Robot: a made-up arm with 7 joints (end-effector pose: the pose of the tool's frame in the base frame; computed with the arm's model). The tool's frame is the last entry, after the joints.
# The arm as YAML. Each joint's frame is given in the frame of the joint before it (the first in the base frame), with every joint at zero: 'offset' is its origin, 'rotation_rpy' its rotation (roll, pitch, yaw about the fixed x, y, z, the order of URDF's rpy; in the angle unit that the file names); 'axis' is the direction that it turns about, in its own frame. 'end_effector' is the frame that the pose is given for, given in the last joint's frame.
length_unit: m
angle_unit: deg
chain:
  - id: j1
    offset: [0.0, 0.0, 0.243]
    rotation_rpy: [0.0, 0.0, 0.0]
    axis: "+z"
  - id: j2
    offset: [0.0, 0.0, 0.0]
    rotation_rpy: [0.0, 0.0, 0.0]
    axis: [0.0, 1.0, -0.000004]
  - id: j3
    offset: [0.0, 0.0, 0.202]
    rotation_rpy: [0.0, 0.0, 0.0]
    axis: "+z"
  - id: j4
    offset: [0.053, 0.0, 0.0]
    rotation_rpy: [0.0, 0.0, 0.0]
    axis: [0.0, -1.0, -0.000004]
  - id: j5
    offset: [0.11, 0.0, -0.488]
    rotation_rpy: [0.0, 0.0, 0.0]
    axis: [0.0, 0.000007, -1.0]
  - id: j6
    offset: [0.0, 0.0, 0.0]
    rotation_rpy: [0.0, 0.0, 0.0]
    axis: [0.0, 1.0, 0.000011]
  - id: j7
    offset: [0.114, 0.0, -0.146]
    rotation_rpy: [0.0, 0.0, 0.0]
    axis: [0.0, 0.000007, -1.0]
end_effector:
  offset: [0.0, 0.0, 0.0]
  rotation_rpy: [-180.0, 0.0, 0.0]
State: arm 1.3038 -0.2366 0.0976 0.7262 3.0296 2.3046 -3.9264
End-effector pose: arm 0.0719 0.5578 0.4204 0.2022 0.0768 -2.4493
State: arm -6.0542 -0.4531 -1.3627 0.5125 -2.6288 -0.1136 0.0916
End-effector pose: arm 0.3393 -0.2634 -0.0034 1.9634 1.5312 0.4456
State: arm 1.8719 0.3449 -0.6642 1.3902 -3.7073 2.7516 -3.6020
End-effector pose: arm 0.0626 0.5817 0.4461 0.9996 0.1192 -1.6983
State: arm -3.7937 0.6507 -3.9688 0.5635 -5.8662 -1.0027 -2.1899
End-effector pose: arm -0.0529 -0.5231 0.3937 1.3267 -0.3479 -0.0841
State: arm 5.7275 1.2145 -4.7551 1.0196 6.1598 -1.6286 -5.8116
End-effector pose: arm 0.4388 0.3100 0.3166 -0.7499 0.9851 -1.1639
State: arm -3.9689 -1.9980 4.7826 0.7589 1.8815 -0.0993 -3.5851
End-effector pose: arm 0.2501 0.5253 0.2495 -1.0622 -0.9335 -1.2533
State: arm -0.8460 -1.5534 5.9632 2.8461 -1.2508 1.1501 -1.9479
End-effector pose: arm -0.6587 0.5483 0.3872 0.7470 -1.2628 -0.1978
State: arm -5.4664 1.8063 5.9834 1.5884 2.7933 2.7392 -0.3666
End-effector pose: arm 0.3006 0.2046 -0.2978 -0.6596 0.3702 0.7571
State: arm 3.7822 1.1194 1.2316 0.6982 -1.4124 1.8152 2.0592
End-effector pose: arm 0.2528 -0.3055 -0.1190 1.0824 -2.2053 -0.7064
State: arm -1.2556 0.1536 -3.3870 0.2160 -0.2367 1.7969 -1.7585
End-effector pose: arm 0.0139 0.1764 -0.0986 -0.5003 2.2374 -1.9905
